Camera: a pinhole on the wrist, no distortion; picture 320 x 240 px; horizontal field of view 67.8 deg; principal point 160.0 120.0 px. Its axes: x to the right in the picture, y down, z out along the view. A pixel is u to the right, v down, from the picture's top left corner.
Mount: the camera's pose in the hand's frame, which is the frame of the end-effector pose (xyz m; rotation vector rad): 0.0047 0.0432 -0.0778 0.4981 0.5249 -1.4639
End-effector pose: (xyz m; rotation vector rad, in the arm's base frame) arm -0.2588 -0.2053 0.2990 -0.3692 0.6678 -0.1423
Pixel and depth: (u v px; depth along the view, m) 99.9 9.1 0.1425
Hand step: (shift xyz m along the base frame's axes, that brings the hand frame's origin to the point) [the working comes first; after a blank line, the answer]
In the camera's frame: -0.0360 -0.0664 0.1425

-0.0100 0.0137 0.0821
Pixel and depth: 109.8 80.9 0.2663
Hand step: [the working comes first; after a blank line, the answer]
In the camera's frame: -0.0561 -0.0437 0.2663

0.0785 -0.0150 0.1692
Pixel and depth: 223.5 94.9 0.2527
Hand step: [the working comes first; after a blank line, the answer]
In the camera's frame: 0.0674 -0.0266 0.2527

0.0399 -0.1271 0.1281
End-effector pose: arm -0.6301 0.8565 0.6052 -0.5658 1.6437 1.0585
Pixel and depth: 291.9 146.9 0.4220
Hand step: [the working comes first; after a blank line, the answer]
In the camera's frame: 0.2338 0.0477 0.4220

0.3469 -0.0898 -0.2178
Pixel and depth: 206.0 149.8 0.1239
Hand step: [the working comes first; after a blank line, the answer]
In the camera's frame: 0.0239 0.0155 0.1239

0.0345 -0.0169 -0.0416
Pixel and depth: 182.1 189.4 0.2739
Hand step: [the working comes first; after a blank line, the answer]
In the camera's frame: 0.0254 0.0798 0.2739

0.1426 0.0491 -0.1447
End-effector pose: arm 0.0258 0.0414 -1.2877 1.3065 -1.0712 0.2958
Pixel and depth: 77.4 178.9 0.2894
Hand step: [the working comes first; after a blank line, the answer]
In the camera's frame: -0.1004 0.0716 0.2894

-0.0209 -0.2321 0.0072
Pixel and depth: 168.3 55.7 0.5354
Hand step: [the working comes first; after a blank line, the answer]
In the camera's frame: 0.0187 -0.1446 0.5354

-0.0022 -0.3400 -0.3236
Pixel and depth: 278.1 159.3 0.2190
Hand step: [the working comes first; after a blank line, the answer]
In the camera's frame: 0.1086 0.0361 0.2190

0.1380 -0.0975 -0.0738
